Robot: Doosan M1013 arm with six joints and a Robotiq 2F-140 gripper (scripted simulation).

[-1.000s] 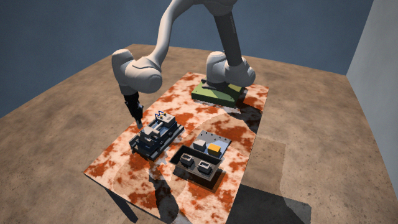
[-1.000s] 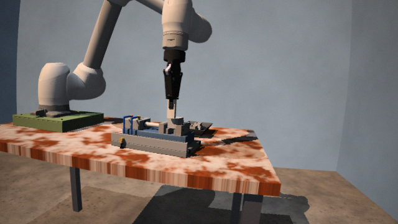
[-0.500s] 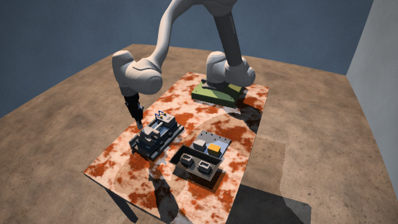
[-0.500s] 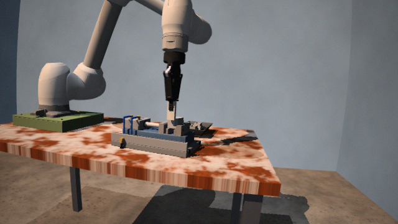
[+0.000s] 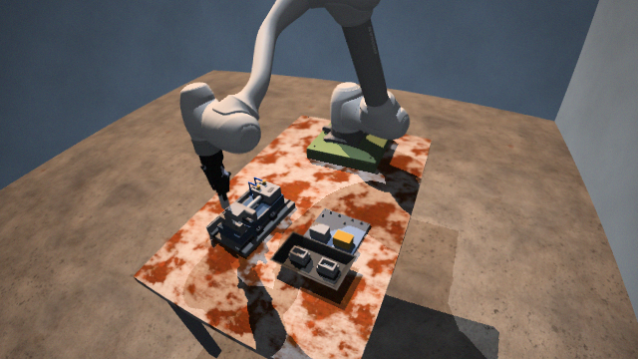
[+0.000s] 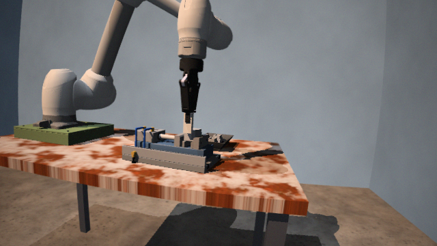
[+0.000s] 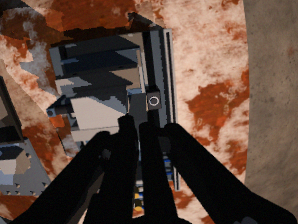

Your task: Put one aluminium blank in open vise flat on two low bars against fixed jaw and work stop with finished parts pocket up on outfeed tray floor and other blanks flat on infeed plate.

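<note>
The piston rod is 8 cm behind my hand, 6 cm to the left of it and 6 cm below it. Round my hand: infeed plate: 14 cm behind, 36 cm to the left, 14 cm below; then vise: 7 cm behind, 6 cm to the left, 10 cm below; then aluminium blank: 10 cm behind, 32 cm to the left, 12 cm below.
</note>
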